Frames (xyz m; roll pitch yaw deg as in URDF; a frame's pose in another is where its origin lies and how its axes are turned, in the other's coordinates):
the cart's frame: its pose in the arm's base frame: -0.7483 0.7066 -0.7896 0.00 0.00 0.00
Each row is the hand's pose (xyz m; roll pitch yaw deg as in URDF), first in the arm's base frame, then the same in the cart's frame.
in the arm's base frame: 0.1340 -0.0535 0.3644 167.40 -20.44 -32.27
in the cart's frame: 0.8823 -0.7601 1.1540 167.40 -20.44 -32.27
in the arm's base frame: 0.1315 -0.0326 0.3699 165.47 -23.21 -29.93
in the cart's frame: 0.8798 -0.7392 1.1595 165.47 -23.21 -29.93
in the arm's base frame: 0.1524 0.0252 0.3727 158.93 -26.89 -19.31
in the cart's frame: 0.9007 -0.6814 1.1623 158.93 -26.89 -19.31
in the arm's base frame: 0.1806 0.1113 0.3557 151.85 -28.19 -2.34
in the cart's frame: 0.9289 -0.5953 1.1453 151.85 -28.19 -2.34
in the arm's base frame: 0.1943 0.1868 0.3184 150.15 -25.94 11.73
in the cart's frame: 0.9426 -0.5198 1.1080 150.15 -25.94 11.73
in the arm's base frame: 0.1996 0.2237 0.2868 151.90 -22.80 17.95
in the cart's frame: 0.9479 -0.4829 1.0764 151.90 -22.80 17.95
